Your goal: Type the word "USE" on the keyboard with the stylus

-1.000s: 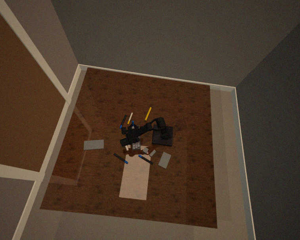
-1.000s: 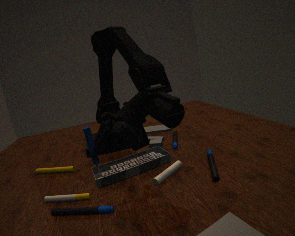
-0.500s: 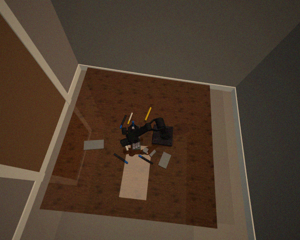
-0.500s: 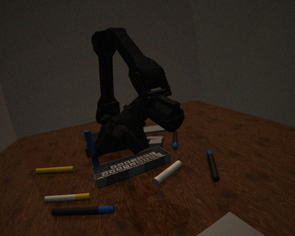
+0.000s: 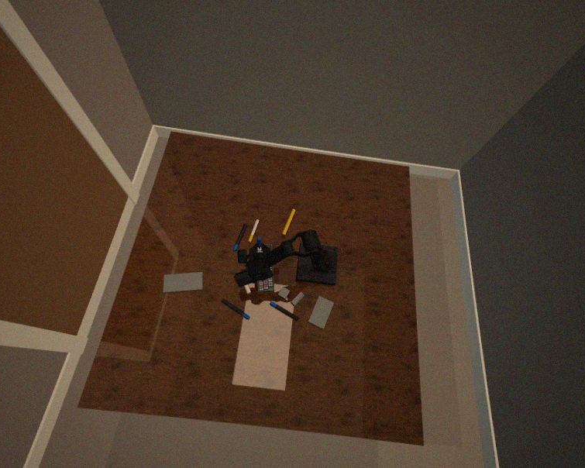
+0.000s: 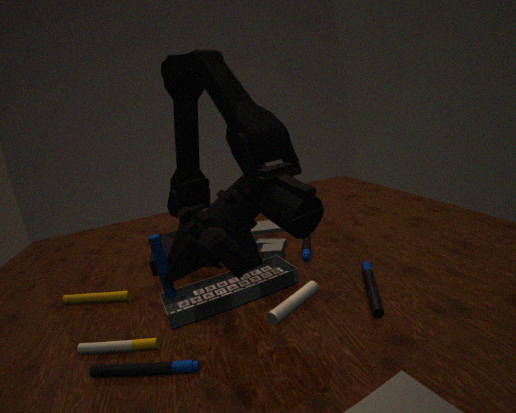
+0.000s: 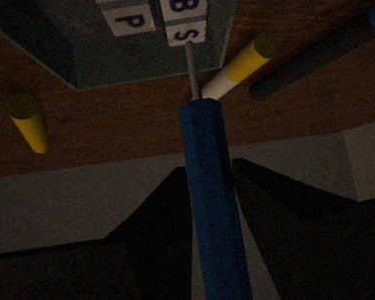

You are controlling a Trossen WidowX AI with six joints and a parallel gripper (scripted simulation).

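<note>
Now: the white-and-yellow marker 8 cm to the right of my gripper tip, 7 cm below it and 3 cm ahead of it. Round my gripper tip: thin grey tip: 5 cm below; then blue stylus: 2 cm below; then white cylinder: 16 cm to the left, 7 cm below, 6 cm ahead.
</note>
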